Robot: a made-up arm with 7 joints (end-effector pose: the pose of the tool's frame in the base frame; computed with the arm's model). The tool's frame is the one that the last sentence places.
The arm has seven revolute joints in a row. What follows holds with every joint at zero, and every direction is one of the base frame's.
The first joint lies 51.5 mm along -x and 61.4 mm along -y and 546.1 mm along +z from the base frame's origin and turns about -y.
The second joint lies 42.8 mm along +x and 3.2 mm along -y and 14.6 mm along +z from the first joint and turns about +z.
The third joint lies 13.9 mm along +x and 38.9 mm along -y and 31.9 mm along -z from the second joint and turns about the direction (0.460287, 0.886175, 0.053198).
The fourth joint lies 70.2 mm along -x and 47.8 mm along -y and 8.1 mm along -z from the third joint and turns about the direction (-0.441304, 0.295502, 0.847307).
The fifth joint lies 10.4 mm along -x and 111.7 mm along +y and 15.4 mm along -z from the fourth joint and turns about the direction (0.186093, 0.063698, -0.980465).
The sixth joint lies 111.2 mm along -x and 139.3 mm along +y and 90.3 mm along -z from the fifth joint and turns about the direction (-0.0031, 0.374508, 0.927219).
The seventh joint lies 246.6 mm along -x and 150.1 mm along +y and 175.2 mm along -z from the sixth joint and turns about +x.
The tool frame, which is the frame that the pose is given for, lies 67 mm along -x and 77.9 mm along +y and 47.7 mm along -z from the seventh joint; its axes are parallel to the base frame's.
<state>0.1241 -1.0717 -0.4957 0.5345 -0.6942 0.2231 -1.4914</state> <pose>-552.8 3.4 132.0 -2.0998 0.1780 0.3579</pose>
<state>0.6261 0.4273 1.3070 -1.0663 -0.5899 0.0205 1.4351</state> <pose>-419.9 279.9 698.0 1.7928 0.3262 -0.2235</pose>
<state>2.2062 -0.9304 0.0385 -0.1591 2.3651 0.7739 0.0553</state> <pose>-396.9 -251.6 987.6 -2.9803 0.7413 0.3424</pose>
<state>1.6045 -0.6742 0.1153 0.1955 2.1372 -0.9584 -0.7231</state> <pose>375.8 -278.2 908.2 1.7989 1.2172 -1.8340</pose>
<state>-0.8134 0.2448 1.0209 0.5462 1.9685 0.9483 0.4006</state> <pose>8.3 396.2 855.2 0.3352 2.0427 -0.9210</pose>
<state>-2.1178 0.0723 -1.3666 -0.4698 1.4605 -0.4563 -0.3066</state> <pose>11.8 263.7 -3.3 -0.8451 0.5399 -1.7550</pose>
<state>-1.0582 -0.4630 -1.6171 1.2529 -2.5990 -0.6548 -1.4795</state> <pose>313.5 -451.2 676.8 0.2743 0.1011 -2.9721</pose>
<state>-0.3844 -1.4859 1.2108 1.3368 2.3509 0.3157 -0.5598</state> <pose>408.2 395.0 510.4 0.2427 1.9737 -1.4871</pose>
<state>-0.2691 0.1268 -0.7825 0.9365 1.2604 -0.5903 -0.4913</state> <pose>11.9 84.1 -179.8 -0.8665 -0.5155 -1.0863</pose>
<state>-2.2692 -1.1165 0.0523 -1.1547 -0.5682 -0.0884 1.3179</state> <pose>-481.0 234.5 263.9 -0.4520 0.3961 -1.1864</pose>
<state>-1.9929 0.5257 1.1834 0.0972 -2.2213 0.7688 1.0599</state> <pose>-471.1 -327.0 498.4 -1.9267 0.0856 -0.8271</pose>
